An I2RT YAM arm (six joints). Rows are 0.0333 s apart.
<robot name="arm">
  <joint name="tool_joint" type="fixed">
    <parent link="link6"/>
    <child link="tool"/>
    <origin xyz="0 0 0" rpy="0 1.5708 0"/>
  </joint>
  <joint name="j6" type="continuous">
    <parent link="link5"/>
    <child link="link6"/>
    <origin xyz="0.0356 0 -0.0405" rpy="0 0 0"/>
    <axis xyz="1 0 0"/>
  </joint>
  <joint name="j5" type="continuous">
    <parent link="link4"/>
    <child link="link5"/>
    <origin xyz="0.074 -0.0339 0.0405" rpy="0 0 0"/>
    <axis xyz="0 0 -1"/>
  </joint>
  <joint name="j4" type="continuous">
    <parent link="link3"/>
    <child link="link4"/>
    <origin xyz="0.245 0.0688 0.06" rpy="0 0 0"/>
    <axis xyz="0 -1 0"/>
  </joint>
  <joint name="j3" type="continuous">
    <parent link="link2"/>
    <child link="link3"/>
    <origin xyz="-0.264 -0.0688 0" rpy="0 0 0"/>
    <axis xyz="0 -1 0"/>
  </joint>
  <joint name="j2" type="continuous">
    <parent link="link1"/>
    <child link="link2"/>
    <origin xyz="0.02 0.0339 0.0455" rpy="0 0 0"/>
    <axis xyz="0 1 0"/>
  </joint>
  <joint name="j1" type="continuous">
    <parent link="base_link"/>
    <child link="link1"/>
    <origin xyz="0 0 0.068" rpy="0 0 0"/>
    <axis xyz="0 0 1"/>
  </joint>
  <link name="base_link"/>
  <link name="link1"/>
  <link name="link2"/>
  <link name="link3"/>
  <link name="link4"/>
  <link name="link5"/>
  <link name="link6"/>
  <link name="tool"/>
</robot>
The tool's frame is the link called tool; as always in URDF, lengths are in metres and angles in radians. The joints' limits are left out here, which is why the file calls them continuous.
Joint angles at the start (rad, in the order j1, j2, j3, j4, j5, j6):
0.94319, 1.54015, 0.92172, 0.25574, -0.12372, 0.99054
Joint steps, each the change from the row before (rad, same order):
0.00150, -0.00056, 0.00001, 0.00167, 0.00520, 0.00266
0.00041, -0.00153, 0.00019, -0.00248, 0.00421, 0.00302
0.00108, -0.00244, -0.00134, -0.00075, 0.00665, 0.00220
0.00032, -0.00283, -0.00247, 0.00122, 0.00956, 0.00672
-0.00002, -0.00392, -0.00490, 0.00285, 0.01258, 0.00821
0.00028, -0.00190, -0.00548, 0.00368, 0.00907, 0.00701
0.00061, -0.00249, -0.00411, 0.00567, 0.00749, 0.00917
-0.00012, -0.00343, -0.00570, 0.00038, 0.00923, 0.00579
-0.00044, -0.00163, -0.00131, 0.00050, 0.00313, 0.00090
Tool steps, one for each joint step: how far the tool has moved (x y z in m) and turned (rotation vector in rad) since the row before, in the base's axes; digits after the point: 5 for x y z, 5 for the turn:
-0.00027, 0.00020, 0.00035, 0.00192, -0.00061, -0.00430
-0.00015, -0.00021, 0.00031, -0.00013, 0.00172, -0.00459
-0.00041, -0.00033, 0.00026, -0.00009, -0.00031, -0.00591
-0.00018, -0.00064, 0.00021, 0.00241, 0.00182, -0.01098
-0.00023, -0.00109, -0.00009, 0.00280, 0.00198, -0.01467
-0.00029, -0.00079, -0.00086, 0.00159, 0.00301, -0.01066
-0.00033, -0.00055, 0.00000, 0.00623, 0.00287, -0.00959
-0.00038, -0.00117, -0.00078, -0.00054, 0.00312, -0.01078
0.00000, -0.00045, 0.00014, 0.00048, -0.00065, -0.00369

